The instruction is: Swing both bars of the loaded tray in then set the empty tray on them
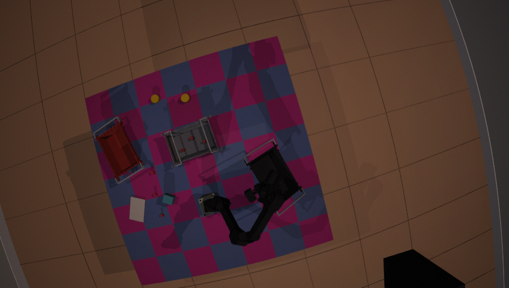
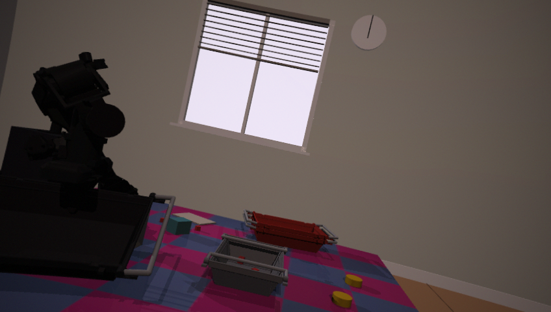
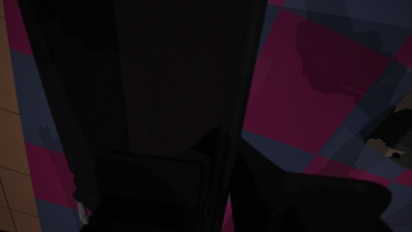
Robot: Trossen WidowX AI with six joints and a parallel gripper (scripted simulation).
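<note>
Now: gripper tip 80 mm to the left of the dark tray and 30 mm short of it. Round my gripper tip: teal cube (560 mm to the left, 130 mm below, 20 mm behind); white plate (790 mm to the left, 150 mm below, 70 mm behind).
</note>
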